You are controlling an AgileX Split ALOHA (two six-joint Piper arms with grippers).
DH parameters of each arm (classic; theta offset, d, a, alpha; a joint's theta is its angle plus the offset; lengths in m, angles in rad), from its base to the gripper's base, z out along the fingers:
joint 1: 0 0.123 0 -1.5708
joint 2: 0.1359 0 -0.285 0
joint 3: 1.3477 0 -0.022 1.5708
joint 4: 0 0.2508 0 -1.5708
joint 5: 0 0 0.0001 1.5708
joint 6: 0 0.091 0 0
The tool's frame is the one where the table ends.
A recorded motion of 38 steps. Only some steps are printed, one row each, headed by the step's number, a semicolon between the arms.
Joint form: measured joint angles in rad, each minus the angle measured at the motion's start. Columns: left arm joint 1, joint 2, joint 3, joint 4, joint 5, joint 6; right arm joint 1, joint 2, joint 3, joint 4, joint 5, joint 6.
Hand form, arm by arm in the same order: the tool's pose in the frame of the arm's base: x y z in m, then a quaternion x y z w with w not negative. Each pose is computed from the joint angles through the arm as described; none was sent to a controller.
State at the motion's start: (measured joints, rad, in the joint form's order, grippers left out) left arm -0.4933 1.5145 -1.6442 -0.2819 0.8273 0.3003; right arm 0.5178 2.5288 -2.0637 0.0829 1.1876 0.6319
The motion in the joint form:
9: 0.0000 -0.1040 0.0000 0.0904 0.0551 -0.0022; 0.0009 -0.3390 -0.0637 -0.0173 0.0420 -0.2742
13: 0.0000 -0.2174 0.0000 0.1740 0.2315 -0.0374; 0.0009 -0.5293 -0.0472 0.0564 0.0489 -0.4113
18: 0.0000 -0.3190 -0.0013 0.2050 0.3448 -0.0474; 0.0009 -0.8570 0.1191 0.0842 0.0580 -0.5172
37: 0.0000 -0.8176 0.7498 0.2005 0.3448 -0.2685; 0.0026 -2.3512 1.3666 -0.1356 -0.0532 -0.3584
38: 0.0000 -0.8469 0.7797 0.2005 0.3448 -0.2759; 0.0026 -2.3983 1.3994 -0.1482 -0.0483 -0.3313
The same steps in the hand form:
9: 0.2585 -0.1542 0.4606 0.31974 0.81074 -0.14045 0.46983; 0.4123 0.2418 0.2740 -0.07388 0.98001 0.10649 0.15095
13: 0.2185 -0.1272 0.4779 0.32617 0.82684 -0.10583 0.44582; 0.3762 0.2285 0.3572 -0.13825 0.95240 0.15964 0.21984
18: 0.1817 -0.1050 0.4933 0.32755 0.82951 -0.09212 0.44287; 0.2977 0.1864 0.4396 -0.18973 0.91922 0.18354 0.29213
37: 0.0849 -0.0534 0.3550 0.24210 0.90975 -0.11612 0.31664; 0.0029 -0.0033 0.3261 -0.10450 0.86043 0.16834 0.46947
38: 0.0796 -0.0505 0.3492 0.23874 0.91074 -0.11723 0.31594; -0.0015 -0.0071 0.3168 -0.09172 0.85936 0.17054 0.47329

